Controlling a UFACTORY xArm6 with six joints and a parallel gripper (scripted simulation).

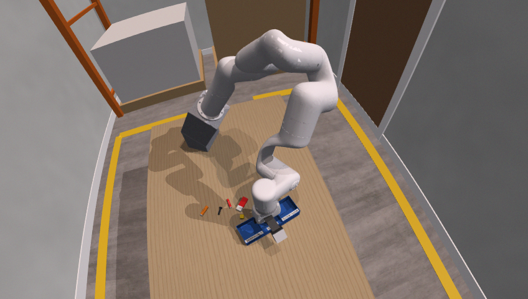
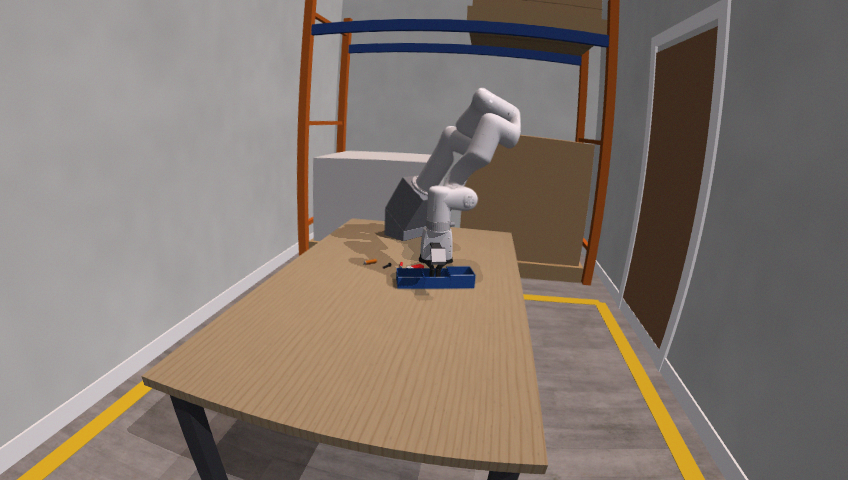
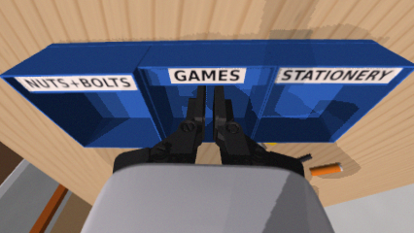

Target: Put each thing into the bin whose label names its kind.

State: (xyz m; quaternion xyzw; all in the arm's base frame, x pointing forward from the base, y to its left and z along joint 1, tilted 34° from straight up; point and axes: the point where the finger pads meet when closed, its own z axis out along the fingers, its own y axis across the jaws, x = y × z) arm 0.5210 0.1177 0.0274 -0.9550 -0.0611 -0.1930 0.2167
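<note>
My hand is 100 mm past the eraser, 90 mm to the left of it and 30 mm above it. The rest, counted from my hand: brass bolt 110 mm behind, 30 mm below, 20 mm to the left; then red battery 140 mm to the right, 130 mm behind, 30 mm below; then yellow die 100 mm to the right, 50 mm behind, 30 mm below.
</note>
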